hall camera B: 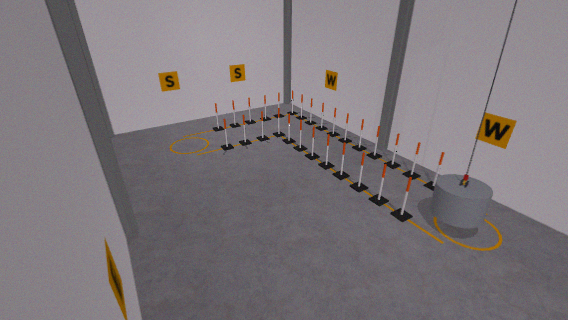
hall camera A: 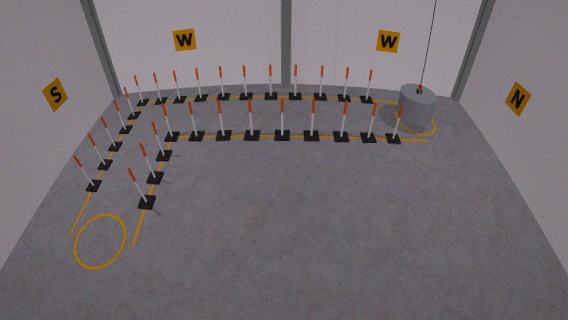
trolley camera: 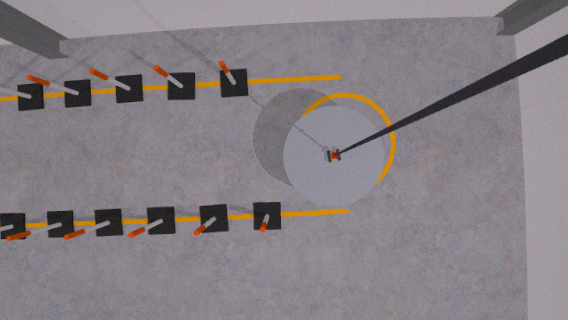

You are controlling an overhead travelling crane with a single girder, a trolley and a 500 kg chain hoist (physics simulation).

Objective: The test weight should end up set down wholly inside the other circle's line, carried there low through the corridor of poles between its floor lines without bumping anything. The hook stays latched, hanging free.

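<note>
The test weight [hall camera A: 417, 109] [hall camera B: 461, 206] [trolley camera: 317, 175], a grey cylinder, hangs upright and low at the corridor's north end, just past the last poles. A dark shadow shows beneath it in hall camera B. The yellow circle [hall camera A: 424, 134] [hall camera B: 480, 249] [trolley camera: 345, 95] there lies partly hidden under it; in the trolley view the weight appears offset to the circle's lower left. My hook [hall camera A: 419, 89] [hall camera B: 465, 179] [trolley camera: 334, 155] is shut on the weight's top fitting, on a slanting chain. The second circle [hall camera A: 125, 240] [hall camera B: 170, 146] lies at the south end.
Red-and-white poles [hall camera A: 282, 120] [hall camera B: 361, 172] on black bases line both sides of the L-shaped corridor. The nearest pole base [trolley camera: 267, 216] stands left of and below the weight in the trolley view. A floor line [hall camera A: 414, 140] [hall camera B: 427, 234] [trolley camera: 315, 213] runs past it. The west wall stands beyond.
</note>
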